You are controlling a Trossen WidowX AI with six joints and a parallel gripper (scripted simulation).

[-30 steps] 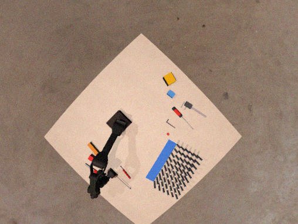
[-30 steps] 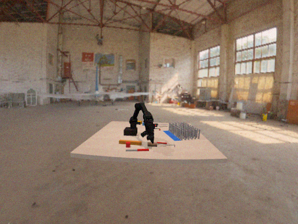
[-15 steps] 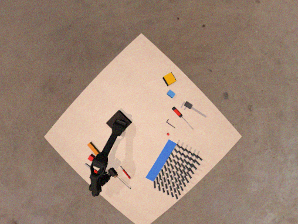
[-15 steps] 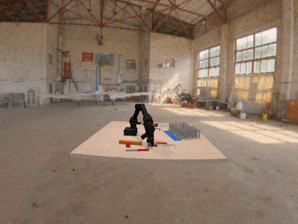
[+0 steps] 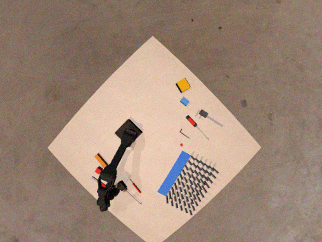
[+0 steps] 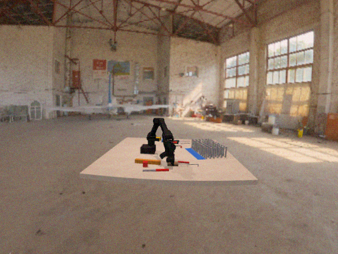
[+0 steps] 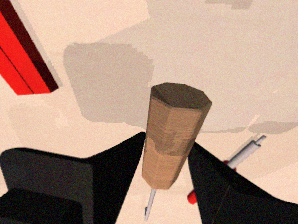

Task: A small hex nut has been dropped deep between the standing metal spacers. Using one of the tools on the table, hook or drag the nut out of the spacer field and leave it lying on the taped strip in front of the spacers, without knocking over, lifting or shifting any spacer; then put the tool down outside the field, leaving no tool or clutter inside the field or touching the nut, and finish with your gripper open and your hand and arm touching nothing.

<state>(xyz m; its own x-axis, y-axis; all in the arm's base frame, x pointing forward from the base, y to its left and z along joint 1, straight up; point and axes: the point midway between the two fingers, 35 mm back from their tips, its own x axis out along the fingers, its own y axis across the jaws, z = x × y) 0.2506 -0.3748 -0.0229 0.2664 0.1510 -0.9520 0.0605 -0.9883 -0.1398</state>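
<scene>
Now: the blue taped strip 38 cm to the left of my gripper tip, 19 cm ahead of it and 1 cm below it. The rest, counted from my gripper tip: red cube 58 cm to the left, 5 cm ahead, 1 cm below; then red block 22 cm behind, 5 cm to the right, 1 cm above; then orange bar 22 cm behind, 2 cm to the left.
</scene>
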